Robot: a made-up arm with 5 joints.
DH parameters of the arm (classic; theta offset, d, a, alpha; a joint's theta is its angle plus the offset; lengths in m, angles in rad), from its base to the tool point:
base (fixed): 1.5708 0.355 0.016 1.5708
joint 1: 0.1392 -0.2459 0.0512 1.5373
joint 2: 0 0.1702 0.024 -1.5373
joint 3: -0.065 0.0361 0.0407 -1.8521
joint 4: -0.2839 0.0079 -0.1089 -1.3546
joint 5: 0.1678 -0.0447 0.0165 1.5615
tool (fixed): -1.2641 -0.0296 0 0
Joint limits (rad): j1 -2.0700..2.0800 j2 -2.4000..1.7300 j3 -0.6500..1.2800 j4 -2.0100..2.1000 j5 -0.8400..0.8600
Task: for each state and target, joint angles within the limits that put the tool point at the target. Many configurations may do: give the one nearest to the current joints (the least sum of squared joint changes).
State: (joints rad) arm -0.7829 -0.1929 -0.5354 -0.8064 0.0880
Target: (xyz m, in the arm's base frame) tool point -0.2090 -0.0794 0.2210
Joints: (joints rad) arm -0.8203 -0.3579 -0.6024 -0.3735 0.0720
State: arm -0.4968 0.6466 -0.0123 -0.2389 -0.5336
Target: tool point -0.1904 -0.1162 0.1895
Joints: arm -0.8589 0.4341 0.4616 0.0828 -0.2916
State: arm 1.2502 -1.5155 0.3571 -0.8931 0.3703
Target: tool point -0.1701 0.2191 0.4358
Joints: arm 1.4731 -1.3167 0.1194 -0.0601 0.7550
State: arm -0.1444 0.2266 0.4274 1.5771 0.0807
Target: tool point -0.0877 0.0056 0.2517
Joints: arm -0.3415 0.7417 1.0480 1.9117 0.0747
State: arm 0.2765 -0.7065 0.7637 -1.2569 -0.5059
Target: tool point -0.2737 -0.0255 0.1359
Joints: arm -0.5532 -0.8309 0.5636 -0.9867 -0.5057
